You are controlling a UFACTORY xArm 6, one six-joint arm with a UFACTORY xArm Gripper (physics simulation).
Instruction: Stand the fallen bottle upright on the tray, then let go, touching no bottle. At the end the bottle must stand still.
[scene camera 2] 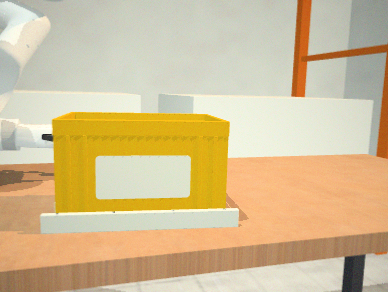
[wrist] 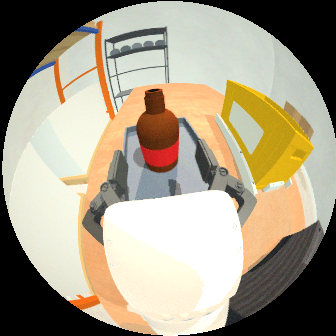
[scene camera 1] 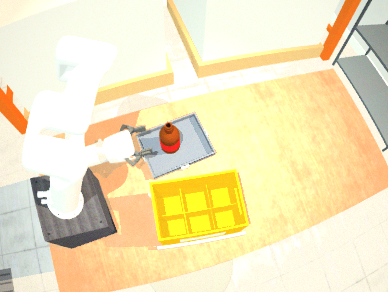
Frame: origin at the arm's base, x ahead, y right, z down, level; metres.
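Seen in the pictures: gripper, fingertip midpoint: [wrist: 159,151] [scene camera 1: 148,138]; arm's base, origin of the base link: [scene camera 1: 65,200].
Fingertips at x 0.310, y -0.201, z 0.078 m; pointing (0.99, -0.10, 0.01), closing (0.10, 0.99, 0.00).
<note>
Offsets run from my fingertips to a thing's top centre. "spot": to the spot under its first point. Level surfaces: height alone.
The brown bottle with a red label @(dx +0.075, dy -0.008, dz -0.053 m) [scene camera 1: 170,137] [wrist: 158,135] stands upright on the grey tray @(spot: dx +0.165, dy +0.017, dz +0.102 m) [scene camera 1: 194,146] [wrist: 187,147], its neck up. The bottle does not show in scene camera 2. My gripper [scene camera 1: 149,140] [wrist: 159,151] is open with nothing between its fingers. Its fingertips reach over the tray's near edge, on the robot's side of the bottle. In the wrist view the bottle stands beyond the fingertips, apart from both fingers. In scene camera 2 a small dark part of the gripper shows left of the crate; the rest is hidden.
A yellow crate with compartments @(dx +0.112, dy +0.284, dz -0.068 m) [scene camera 1: 194,178] [scene camera 2: 140,145] [wrist: 277,145] stands beside the tray, with a white strip @(spot: dx +0.102, dy +0.388, dz +0.090 m) [scene camera 2: 140,220] along its side. The robot's dark base [scene camera 1: 75,227] is at the left. A metal shelf rack [wrist: 137,35] stands beyond the table @(dz +0.107 m) [scene camera 1: 285,125].
</note>
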